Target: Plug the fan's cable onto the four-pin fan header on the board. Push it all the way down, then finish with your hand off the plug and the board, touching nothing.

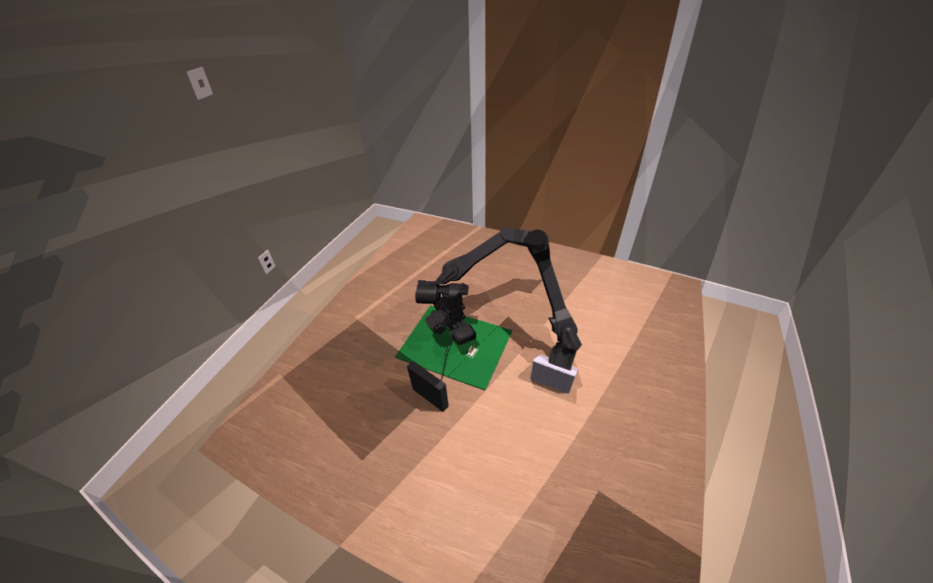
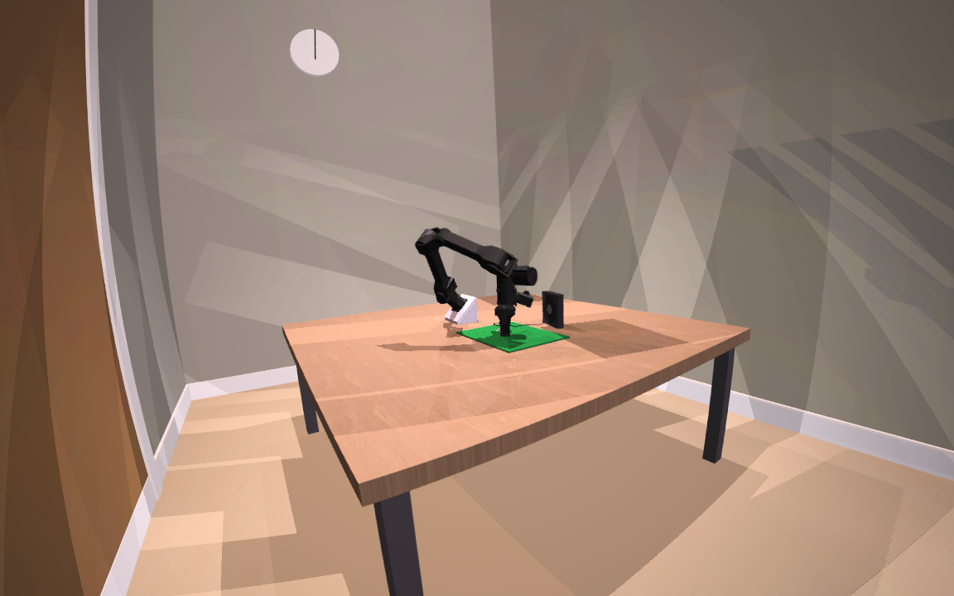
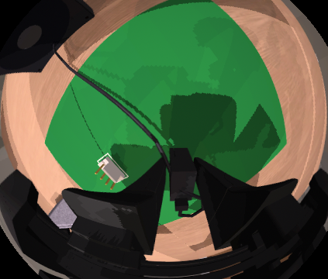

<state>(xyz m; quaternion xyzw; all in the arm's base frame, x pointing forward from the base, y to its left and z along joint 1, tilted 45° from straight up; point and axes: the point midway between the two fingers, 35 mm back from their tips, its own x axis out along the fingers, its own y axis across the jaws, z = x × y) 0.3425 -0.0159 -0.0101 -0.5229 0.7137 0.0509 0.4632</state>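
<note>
The green board is 3 cm below my gripper tip, 2 cm to the left of it and 1 cm behind it. From my gripper tip the other things lie so: black fan (21 cm to the left, 4 cm behind, 4 cm above); black plug (1 cm to the right, 1 cm above).
</note>
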